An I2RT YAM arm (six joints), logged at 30 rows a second.
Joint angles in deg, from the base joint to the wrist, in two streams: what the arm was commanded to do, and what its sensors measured. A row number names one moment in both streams.
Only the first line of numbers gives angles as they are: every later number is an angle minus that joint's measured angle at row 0.
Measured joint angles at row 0:
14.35 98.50 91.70 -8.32 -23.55 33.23
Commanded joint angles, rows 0 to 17:
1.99 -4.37 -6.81 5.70 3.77 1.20
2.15 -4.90 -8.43 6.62 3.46 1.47
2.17 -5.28 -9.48 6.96 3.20 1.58
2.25 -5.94 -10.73 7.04 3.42 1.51
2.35 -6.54 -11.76 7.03 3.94 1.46
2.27 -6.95 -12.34 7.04 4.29 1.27
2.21 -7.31 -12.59 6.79 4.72 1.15
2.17 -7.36 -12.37 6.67 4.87 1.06
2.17 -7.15 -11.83 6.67 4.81 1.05
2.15 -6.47 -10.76 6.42 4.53 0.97
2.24 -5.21 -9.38 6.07 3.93 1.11
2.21 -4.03 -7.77 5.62 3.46 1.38
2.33 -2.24 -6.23 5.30 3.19 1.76
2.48 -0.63 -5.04 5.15 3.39 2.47
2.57 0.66 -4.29 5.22 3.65 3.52
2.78 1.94 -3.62 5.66 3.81 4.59
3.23 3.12 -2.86 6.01 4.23 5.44
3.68 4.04 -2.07 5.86 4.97 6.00
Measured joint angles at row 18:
2.53 1.11 -8.20 4.42 4.39 2.98
